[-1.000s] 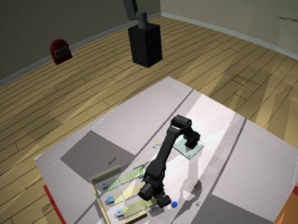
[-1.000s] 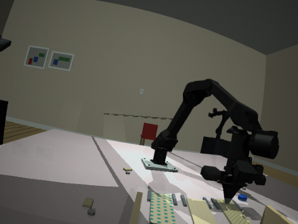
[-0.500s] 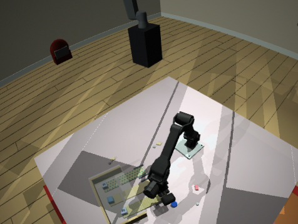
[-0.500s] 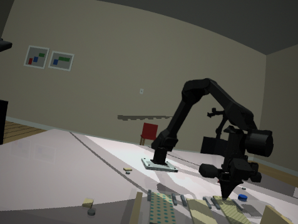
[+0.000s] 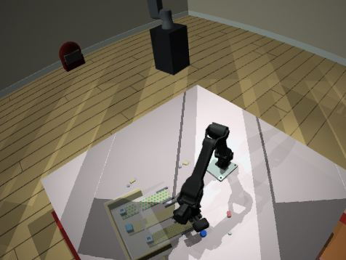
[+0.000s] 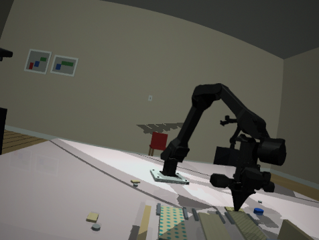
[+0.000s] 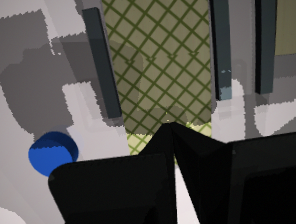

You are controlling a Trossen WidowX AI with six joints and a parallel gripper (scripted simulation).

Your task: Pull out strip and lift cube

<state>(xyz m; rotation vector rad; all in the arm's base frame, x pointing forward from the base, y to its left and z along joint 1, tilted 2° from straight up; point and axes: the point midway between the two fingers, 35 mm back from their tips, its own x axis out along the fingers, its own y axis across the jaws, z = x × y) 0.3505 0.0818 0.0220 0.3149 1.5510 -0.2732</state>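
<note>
Right now the blue disc is 8 cm to the left of my gripper tip and 2 cm ahead of it.
</note>
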